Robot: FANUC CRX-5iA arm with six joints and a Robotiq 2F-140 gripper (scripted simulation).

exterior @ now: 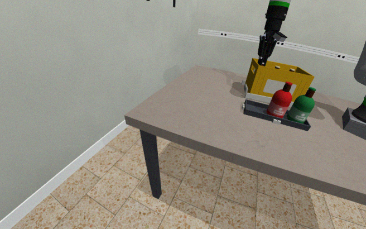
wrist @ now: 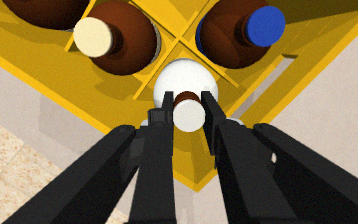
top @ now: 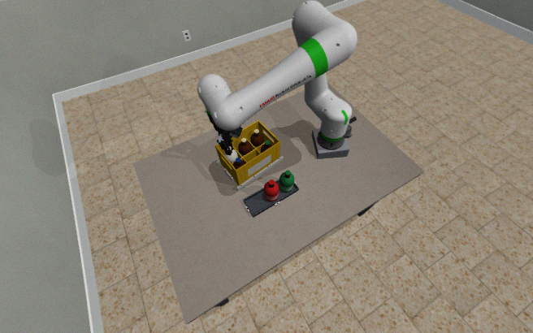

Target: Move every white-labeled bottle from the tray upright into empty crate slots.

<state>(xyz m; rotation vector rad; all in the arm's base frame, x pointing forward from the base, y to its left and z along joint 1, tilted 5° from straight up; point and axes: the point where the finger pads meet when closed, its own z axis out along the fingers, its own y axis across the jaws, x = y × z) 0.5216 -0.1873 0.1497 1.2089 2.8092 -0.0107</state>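
My gripper is now 80 mm above the white bottle. From my hand the other things lie so: yellow crate (90 mm behind, 80 mm below, 40 mm to the left); then brown bottle (90 mm behind, 80 mm below); then red bottle (270 mm to the left, 80 mm below, 70 mm behind).
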